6 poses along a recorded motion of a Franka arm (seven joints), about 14 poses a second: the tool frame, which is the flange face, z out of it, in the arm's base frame.
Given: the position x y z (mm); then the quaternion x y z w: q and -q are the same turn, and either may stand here.
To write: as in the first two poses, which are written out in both.
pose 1, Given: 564.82, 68.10, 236.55, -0.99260, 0.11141, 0.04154, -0.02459
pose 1, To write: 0.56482, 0.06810, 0.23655, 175.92, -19.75, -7.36
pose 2, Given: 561.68, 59.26, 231.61, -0.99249, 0.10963, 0.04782, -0.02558
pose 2, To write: 0.56168, 0.05926, 0.23161, 175.80, -19.42, -8.47
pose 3, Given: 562.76, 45.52, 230.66, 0.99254, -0.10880, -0.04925, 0.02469
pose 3, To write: 0.56276, 0.04552, 0.23066, 175.90, -19.28, -8.73
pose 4, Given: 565.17, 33.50, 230.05, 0.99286, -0.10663, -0.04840, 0.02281
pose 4, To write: 0.56517, 0.03350, 0.23005, 176.16, -18.92, -8.59
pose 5, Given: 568.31, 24.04, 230.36, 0.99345, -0.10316, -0.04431, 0.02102
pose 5, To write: 0.56831, 0.02404, 0.23036, 176.47, -18.32, -7.87
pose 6, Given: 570.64, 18.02, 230.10, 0.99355, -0.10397, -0.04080, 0.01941
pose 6, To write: 0.57064, 0.01802, 0.23010, 176.66, -18.49, -7.25
